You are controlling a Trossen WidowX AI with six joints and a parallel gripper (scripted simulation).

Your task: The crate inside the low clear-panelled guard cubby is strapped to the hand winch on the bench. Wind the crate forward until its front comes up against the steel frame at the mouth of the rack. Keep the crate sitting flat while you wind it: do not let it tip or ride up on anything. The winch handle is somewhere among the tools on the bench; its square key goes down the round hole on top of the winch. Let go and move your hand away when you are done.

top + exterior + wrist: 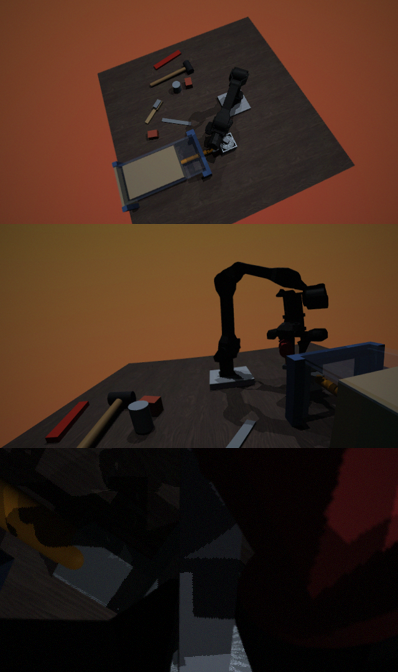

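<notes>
Now: gripper tip 5 cm to the left of the red knob, 4 cm below it and 3 cm short of it. Round my gripper tip: blue steel frame 14 cm ahead, 4 cm to the left, 1 cm above; winch 7 cm below, 4 cm to the left, 4 cm behind; winch handle 1 cm to the right, 1 cm ahead, 1 cm above.
</notes>
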